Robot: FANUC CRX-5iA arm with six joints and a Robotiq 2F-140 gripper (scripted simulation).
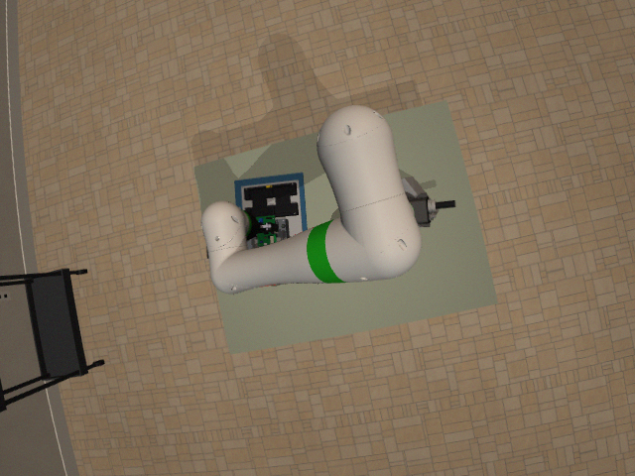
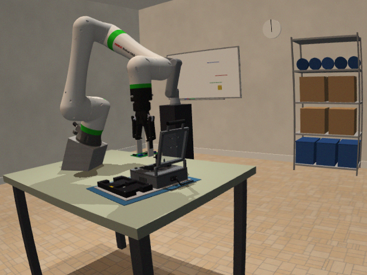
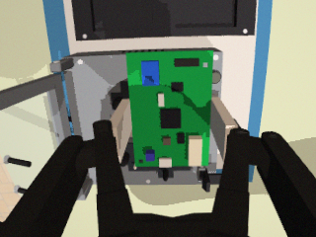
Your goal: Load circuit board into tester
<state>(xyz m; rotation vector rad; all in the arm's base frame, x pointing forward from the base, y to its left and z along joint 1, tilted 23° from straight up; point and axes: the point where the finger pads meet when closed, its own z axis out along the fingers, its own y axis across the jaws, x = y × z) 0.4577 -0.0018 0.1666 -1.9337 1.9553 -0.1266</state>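
Now: hand 140 mm short of the lid, 40 mm to the right of it and 30 mm below it. The rest, counted from my hand: green circuit board (20 mm below).
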